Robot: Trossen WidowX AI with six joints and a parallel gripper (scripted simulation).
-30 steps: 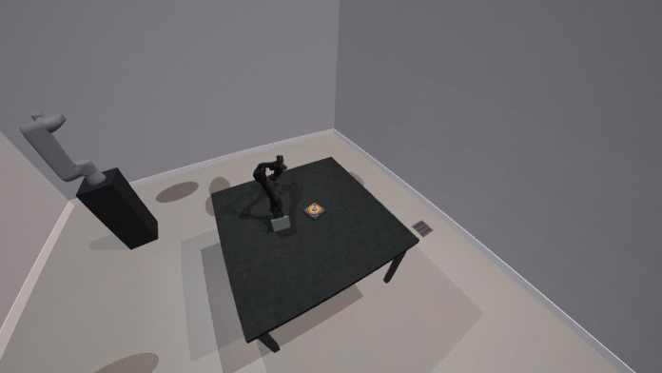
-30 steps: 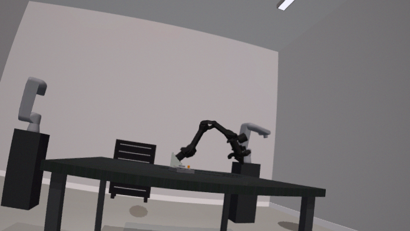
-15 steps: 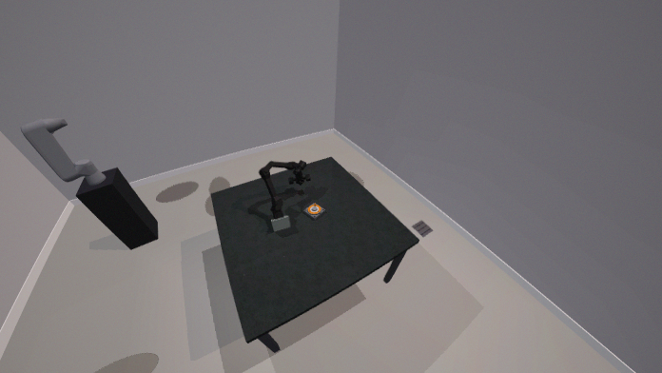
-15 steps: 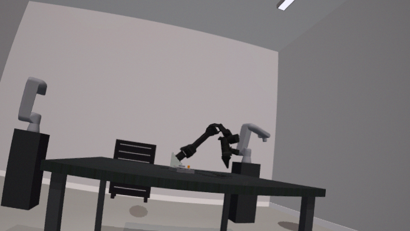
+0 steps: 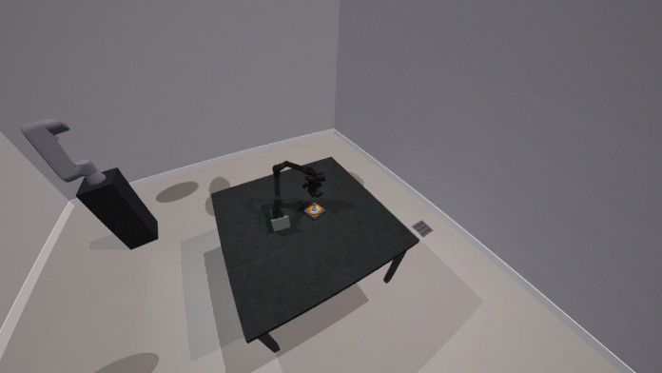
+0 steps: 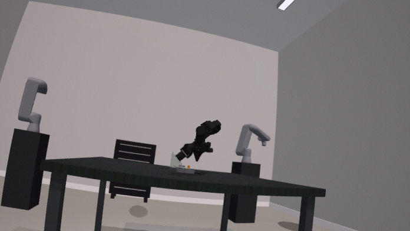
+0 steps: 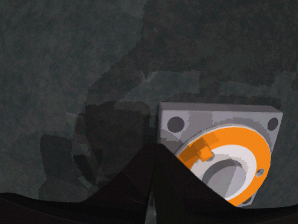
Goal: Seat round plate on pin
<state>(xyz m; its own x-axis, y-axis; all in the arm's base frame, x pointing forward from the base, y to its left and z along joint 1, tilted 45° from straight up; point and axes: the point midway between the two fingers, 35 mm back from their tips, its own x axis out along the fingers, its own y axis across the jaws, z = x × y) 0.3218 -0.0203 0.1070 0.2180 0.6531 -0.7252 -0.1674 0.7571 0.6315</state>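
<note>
My gripper tip is now 4 cm past the base, 8 cm to the left of it and 6 cm above it.
</note>
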